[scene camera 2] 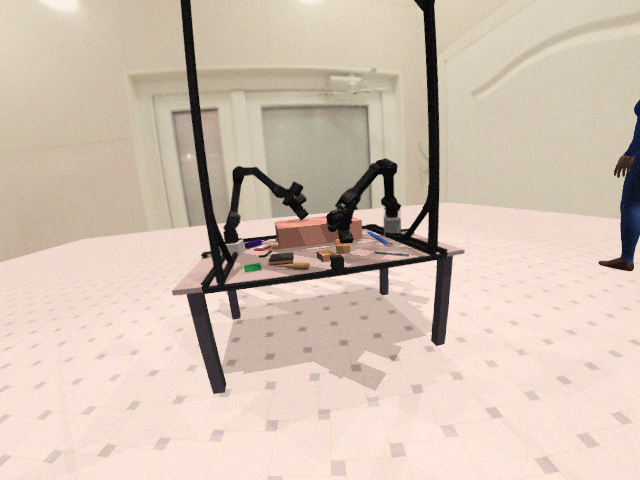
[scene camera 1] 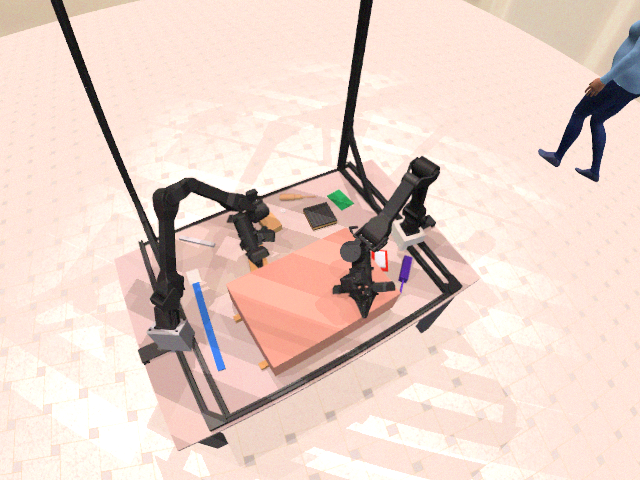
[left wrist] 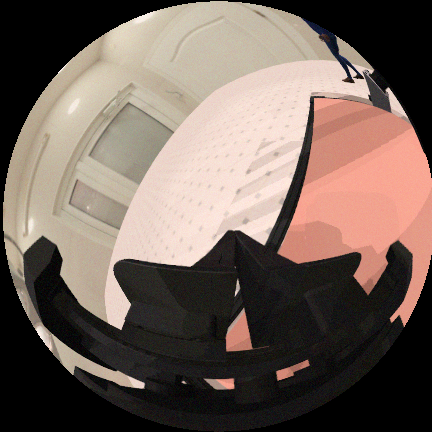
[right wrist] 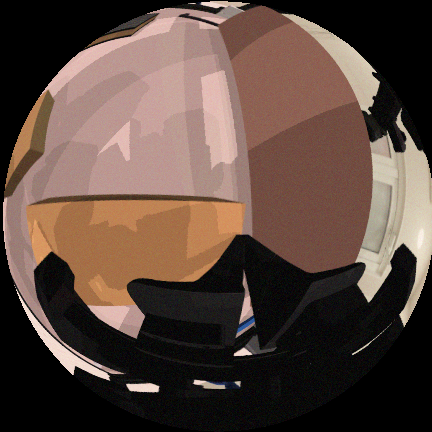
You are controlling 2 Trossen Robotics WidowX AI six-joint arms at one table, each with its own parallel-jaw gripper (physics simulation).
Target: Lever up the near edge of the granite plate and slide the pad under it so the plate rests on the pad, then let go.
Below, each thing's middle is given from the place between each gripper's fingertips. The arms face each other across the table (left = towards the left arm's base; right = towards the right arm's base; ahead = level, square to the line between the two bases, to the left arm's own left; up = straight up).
Labels:
Right now my right hand is 18 cm short of the granite plate (scene camera 1: 288, 307), 10 cm to the right of it and 3 cm below it.
My left hand is 17 cm past the granite plate, 7 cm to the left of it and 10 cm above it.

